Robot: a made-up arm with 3 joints. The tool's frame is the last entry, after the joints. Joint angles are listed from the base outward. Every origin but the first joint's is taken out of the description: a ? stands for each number. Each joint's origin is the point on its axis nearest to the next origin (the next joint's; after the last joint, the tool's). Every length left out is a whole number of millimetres.
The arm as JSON. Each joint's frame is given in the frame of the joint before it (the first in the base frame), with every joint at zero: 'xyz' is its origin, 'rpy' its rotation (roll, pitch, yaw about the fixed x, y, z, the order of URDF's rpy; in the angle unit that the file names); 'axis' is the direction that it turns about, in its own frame. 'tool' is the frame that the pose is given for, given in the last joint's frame.
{
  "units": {
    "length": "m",
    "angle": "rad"
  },
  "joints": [
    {
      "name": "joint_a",
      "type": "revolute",
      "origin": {
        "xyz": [
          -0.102,
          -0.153,
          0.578
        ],
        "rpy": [
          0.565,
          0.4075,
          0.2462
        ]
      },
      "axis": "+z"
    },
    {
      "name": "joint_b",
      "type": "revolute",
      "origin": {
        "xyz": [
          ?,
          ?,
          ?
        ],
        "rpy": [
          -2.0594,
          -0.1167,
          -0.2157
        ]
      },
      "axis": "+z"
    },
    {
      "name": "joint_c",
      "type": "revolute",
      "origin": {
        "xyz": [
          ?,
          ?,
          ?
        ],
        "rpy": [
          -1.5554,
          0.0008,
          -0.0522
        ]
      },
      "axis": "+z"
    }
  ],
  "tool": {
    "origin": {
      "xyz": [
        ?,
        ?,
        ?
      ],
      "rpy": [
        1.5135,
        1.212,
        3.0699
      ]
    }
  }
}
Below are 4 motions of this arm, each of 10 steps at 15 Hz.
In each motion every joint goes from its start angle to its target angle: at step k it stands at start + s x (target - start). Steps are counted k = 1, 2, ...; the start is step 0. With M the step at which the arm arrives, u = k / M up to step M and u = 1 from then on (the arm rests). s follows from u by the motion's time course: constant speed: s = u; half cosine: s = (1 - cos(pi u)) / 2; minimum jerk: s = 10 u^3 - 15 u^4 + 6 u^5.
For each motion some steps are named. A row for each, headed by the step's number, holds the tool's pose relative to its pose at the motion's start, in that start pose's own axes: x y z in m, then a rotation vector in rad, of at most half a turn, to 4 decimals.
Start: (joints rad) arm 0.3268 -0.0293 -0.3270
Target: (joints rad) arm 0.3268 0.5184 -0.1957
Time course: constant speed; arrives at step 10
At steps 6, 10:
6: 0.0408 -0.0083 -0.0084 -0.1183 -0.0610 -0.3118
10: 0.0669 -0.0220 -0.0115 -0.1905 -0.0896 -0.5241

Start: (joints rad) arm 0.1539 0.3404 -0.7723
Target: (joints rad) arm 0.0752 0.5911 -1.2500
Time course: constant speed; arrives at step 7
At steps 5, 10:
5: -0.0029 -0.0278 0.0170 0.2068 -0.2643 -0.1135
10: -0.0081 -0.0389 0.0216 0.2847 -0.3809 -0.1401

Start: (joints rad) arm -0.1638 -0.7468 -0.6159
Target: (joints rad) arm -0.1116 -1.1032 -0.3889
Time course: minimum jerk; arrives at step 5
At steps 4, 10:
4: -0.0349 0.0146 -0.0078 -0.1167 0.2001 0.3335
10: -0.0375 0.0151 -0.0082 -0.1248 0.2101 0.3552

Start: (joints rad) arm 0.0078 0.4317 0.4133
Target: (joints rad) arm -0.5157 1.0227 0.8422
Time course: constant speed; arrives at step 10
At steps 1, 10:
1: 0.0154 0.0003 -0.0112 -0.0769 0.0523 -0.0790
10: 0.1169 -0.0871 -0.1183 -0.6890 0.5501 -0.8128

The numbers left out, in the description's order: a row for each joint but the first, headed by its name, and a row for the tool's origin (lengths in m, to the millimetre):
joint_b: 0.023 0.059 0.0
joint_c: -0.065 0.026 0.0
tool: -0.079 0.077 0.0

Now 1 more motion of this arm.
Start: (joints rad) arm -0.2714 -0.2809 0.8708
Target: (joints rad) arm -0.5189 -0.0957 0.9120
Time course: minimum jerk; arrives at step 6
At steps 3, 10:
3: 0.0227 0.0012 -0.0185 -0.0665 0.1765 -0.0602
10: 0.0424 -0.0002 -0.0416 -0.1387 0.3499 -0.1241

